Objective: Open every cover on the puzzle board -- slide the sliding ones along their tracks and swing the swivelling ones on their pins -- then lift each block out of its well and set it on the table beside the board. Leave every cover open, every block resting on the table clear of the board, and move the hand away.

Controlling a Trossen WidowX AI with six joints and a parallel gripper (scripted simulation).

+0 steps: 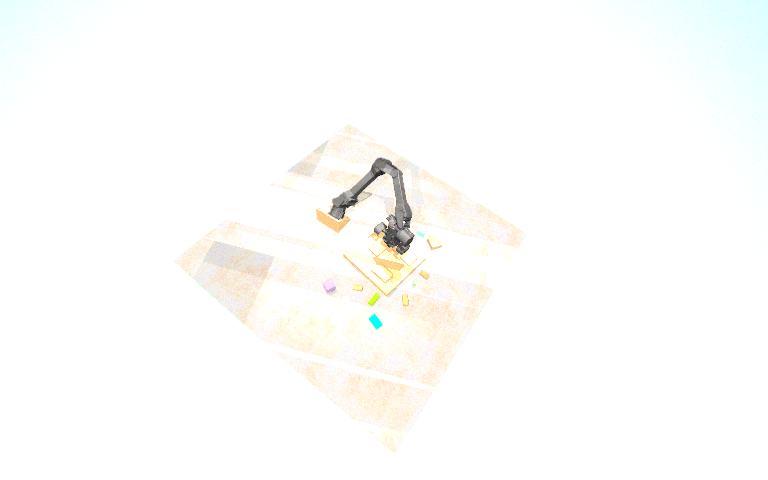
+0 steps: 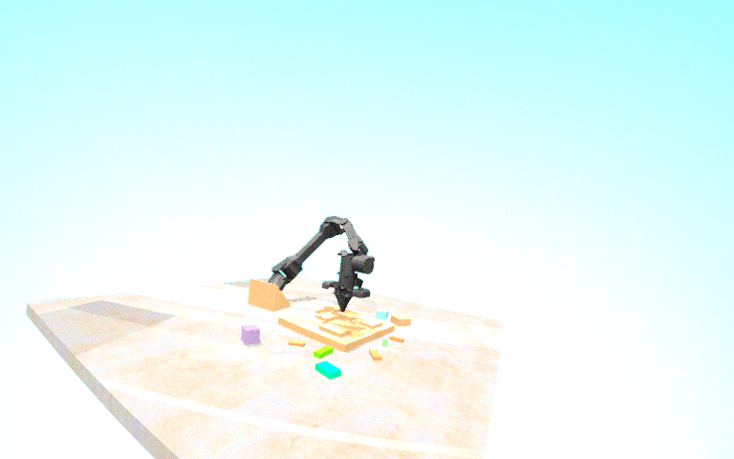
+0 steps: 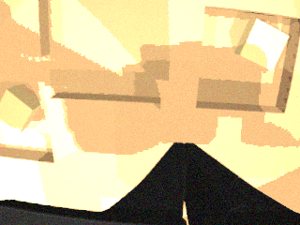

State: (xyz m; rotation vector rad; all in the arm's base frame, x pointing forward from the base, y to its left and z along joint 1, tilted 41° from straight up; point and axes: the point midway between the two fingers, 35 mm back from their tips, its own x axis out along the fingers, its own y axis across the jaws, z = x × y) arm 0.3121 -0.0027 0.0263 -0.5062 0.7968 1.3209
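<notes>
Now: the tan puzzle board 1 cm ahead of my gripper tip, 3 cm to the right of it and 3 cm below it. From my gripper tip the other things lie so: light cyan block (9 cm ahead, 20 cm to the left, 3 cm below); then purple cube (13 cm behind, 32 cm to the right, 3 cm below); then bright green bar (7 cm ahead, 26 cm to the right, 4 cm below).
</notes>
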